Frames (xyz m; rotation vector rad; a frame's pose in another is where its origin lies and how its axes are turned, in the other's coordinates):
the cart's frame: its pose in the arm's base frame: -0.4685 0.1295 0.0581 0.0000 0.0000 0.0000
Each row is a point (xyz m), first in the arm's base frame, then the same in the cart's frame.
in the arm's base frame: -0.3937 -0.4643 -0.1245
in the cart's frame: 0.0748 -0.5938 -0.1826
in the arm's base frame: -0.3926 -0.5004 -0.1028
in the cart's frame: 0.0759 -0.6299 -0.1609
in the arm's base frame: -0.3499 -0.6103 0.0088
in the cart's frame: 0.1186 -0.7398 -0.0493
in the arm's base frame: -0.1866 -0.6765 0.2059
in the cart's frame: 0.2819 -0.8060 0.1478
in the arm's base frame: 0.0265 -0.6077 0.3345
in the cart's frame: 0.4950 -0.7372 0.2764
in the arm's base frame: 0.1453 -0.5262 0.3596
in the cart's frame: 0.6138 -0.6557 0.3015
